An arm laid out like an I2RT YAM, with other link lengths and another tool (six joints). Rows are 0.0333 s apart.
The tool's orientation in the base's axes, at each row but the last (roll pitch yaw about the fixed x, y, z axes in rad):
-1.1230 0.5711 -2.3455
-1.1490 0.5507 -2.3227
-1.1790 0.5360 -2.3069
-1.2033 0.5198 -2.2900
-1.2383 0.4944 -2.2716
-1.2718 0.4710 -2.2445
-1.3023 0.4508 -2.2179
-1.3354 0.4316 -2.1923
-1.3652 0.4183 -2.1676
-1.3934 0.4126 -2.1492
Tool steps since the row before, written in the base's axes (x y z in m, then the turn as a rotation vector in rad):
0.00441 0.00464 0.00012 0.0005 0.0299 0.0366
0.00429 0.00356 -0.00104 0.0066 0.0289 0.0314
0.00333 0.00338 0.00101 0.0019 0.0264 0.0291
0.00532 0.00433 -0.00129 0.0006 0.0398 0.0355
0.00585 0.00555 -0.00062 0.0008 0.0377 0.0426
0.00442 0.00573 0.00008 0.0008 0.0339 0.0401
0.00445 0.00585 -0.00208 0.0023 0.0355 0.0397
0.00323 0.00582 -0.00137 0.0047 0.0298 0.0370
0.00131 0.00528 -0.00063 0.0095 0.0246 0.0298
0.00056 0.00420 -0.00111 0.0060 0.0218 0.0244
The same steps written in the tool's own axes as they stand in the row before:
-0.00545 0.00299 -0.00154 -0.0381 -0.0261 -0.0103
-0.00417 0.00374 -0.00091 -0.0383 -0.0183 -0.0081
-0.00459 0.00151 -0.00041 -0.0328 -0.0195 -0.0096
-0.00523 0.00459 -0.00054 -0.0440 -0.0239 -0.0184
-0.00676 0.00440 -0.00058 -0.0460 -0.0300 -0.0147
-0.00648 0.00303 -0.00106 -0.0422 -0.0285 -0.0127
-0.00571 0.00490 -0.00132 -0.0440 -0.0272 -0.0128
-0.00543 0.00372 -0.00168 -0.0400 -0.0249 -0.0079
-0.00441 0.00221 -0.00238 -0.0356 -0.0177 -0.0024
-0.00306 0.00219 -0.00225 -0.0295 -0.0147 -0.0044

